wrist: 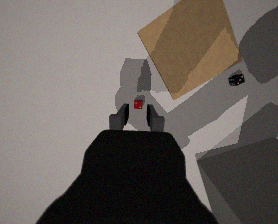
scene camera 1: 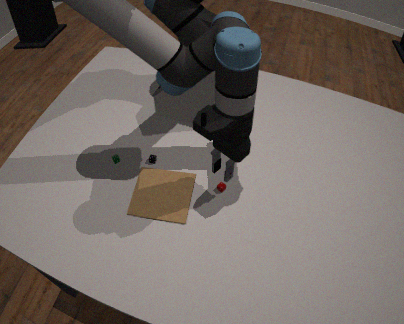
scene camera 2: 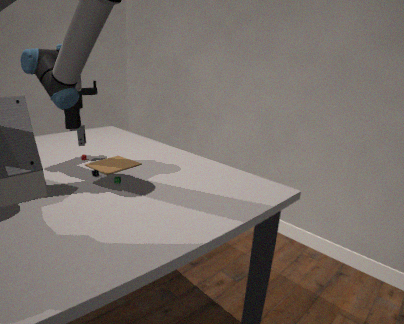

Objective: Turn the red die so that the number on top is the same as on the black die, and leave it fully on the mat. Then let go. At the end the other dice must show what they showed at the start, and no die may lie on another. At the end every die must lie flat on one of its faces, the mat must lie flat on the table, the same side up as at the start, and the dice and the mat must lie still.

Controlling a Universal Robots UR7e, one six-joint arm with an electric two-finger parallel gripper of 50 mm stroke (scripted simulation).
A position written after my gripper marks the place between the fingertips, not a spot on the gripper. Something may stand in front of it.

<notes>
I see my gripper (scene camera 1: 222, 174) and a tan mat (scene camera 1: 164, 195).
My gripper also shows in the wrist view (wrist: 137, 110).
</notes>
